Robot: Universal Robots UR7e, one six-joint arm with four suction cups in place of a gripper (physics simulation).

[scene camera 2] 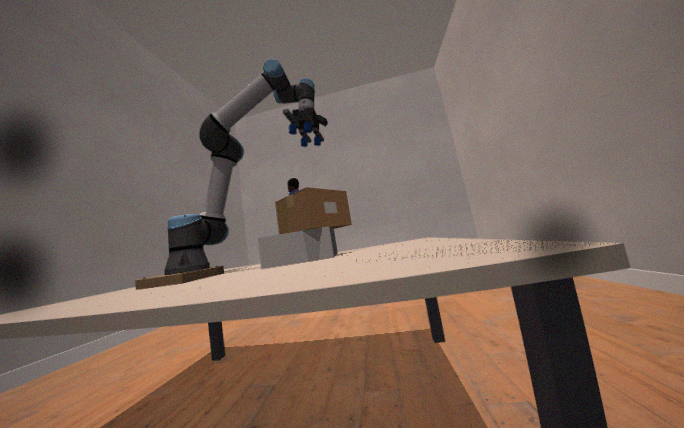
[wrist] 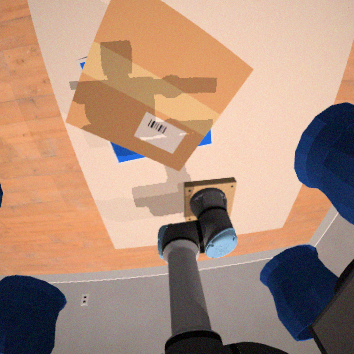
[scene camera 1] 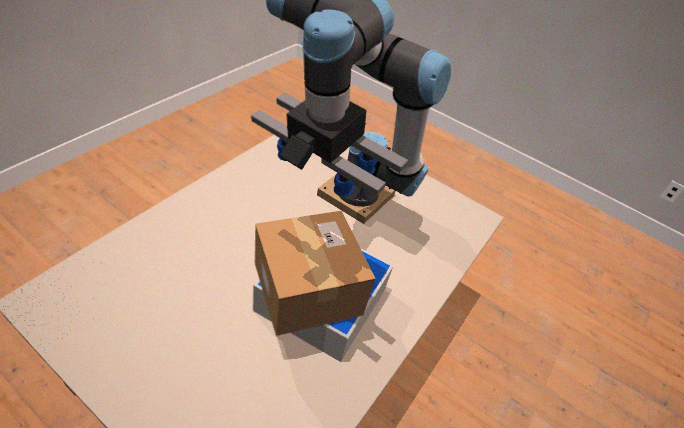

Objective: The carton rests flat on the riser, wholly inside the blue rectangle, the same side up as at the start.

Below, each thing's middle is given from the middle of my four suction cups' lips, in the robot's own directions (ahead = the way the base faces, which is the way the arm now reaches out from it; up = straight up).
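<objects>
I find the grey riser (scene camera 1: 334, 339) 9 cm behind my suction cup, 1 cm to the right of it and 51 cm below it. As for the brown carton (scene camera 1: 312, 271), my suction cup is 1 cm to the left of it, 2 cm past it and 37 cm above it.
</objects>
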